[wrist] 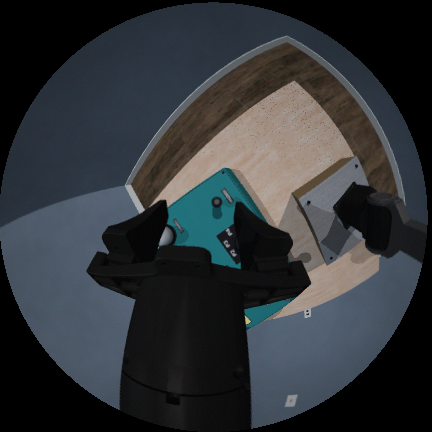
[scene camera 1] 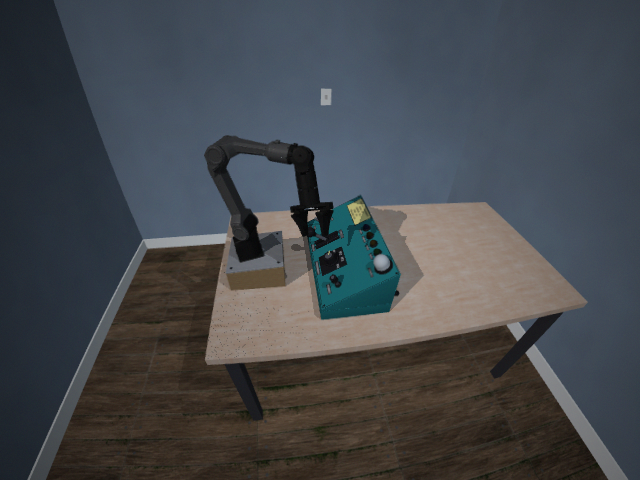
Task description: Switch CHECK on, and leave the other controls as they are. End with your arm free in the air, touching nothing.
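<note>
The teal sloped control panel (scene camera 1: 355,281) (wrist: 197,220) stands on the table. The label CHECK cannot be read in either view, so I cannot tell which control it names. A small black-knobbed control (scene camera 1: 333,278) (wrist: 216,202) is near the panel's near end. A dial on a black plate (scene camera 1: 338,265) (wrist: 229,245) has position marks, P2, P3 and P4 in the wrist view. A lever in a black slot (scene camera 1: 327,239) lies farther back. My gripper (scene camera 1: 314,236) (wrist: 200,208) is open, with its fingers over the lever's area; whether they touch it is unclear.
A white dome (scene camera 1: 382,262) (wrist: 167,236) and a row of dark round controls (scene camera 1: 373,243) line the panel's far side. A yellow label (scene camera 1: 358,211) is at its back end. The arm's base box (scene camera 1: 255,279) (wrist: 327,200) stands beside the panel on the table (scene camera 1: 465,258).
</note>
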